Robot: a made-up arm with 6 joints.
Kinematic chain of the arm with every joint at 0, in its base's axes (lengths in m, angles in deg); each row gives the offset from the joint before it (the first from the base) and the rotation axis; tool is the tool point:
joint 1: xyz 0 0 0.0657 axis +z
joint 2: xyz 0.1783 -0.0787 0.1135 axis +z
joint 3: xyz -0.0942 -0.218 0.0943 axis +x
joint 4: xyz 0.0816 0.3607 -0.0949 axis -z
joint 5: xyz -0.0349 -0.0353 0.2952 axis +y
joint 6: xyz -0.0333 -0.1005 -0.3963 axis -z
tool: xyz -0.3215 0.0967 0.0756
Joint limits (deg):
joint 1: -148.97..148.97
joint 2: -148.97..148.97
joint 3: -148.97..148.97
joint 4: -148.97..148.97
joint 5: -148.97..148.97
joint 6: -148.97..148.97
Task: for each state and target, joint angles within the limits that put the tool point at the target. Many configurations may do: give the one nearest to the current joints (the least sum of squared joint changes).
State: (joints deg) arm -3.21 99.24 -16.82 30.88 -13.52 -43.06
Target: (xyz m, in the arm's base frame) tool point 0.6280 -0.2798 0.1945
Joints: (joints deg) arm 18.49 122.44 -15.51 17.45 14.12 -53.12
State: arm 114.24 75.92 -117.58 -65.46 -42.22 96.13
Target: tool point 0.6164 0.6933 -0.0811
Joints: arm 86.55 56.99 -144.17 -70.27 -37.78 90.35
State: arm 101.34 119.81 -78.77 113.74 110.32 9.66
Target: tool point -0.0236 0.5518 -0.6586
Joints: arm 94.24 108.18 -131.39 102.36 78.67 -17.32
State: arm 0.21 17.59 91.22 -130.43 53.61 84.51
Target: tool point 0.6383 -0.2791 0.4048
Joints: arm 10.89 26.18 63.39 -148.97 78.72 54.97
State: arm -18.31 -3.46 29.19 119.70 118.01 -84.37
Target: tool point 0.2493 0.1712 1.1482
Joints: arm -3.08 -18.47 34.33 145.53 107.77 -85.11
